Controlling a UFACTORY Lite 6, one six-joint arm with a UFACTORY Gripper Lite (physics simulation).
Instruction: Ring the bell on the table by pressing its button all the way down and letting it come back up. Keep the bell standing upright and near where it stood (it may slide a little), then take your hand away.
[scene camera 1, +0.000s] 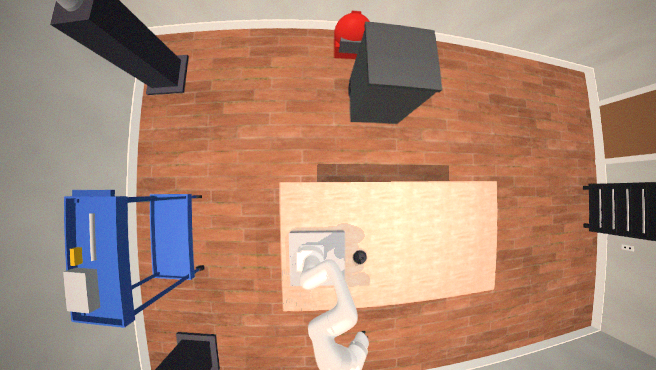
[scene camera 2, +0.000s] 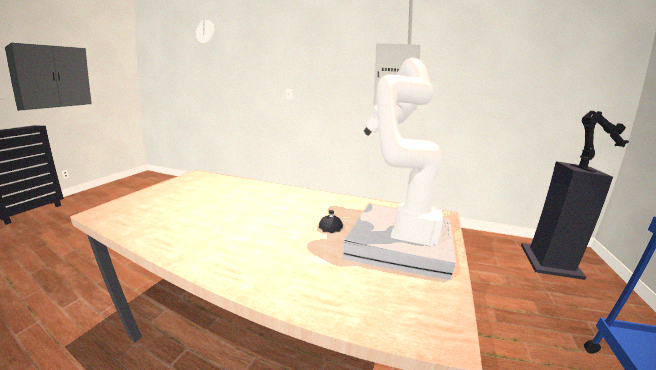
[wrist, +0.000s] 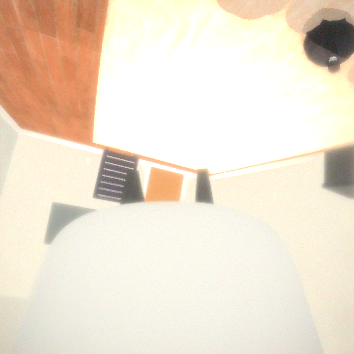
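The black bell (scene camera 1: 360, 257) (scene camera 2: 330, 223) (wrist: 327, 45) stands upright on the table (scene camera 1: 430, 235) (scene camera 2: 225, 240), a little apart from the robot's base plate. Its button (scene camera 2: 331, 212) (wrist: 334, 62) sticks up on top, with no finger on it. My gripper (scene camera 1: 364, 332) (scene camera 2: 367, 131) (wrist: 169, 172) is held high and well away from the bell, beyond the table's edge in the first scene view. In the wrist view its two dark fingers stand partly apart with nothing between them. The bell shows at the upper right of that view.
The grey base plate (scene camera 1: 295, 276) (scene camera 2: 365, 235) carries the arm beside the bell. A blue cart (scene camera 1: 120, 260) stands left of the table in the first scene view. A dark cabinet (scene camera 1: 405, 55) stands beyond the table. A black pedestal (scene camera 2: 565, 215) bears another small arm.
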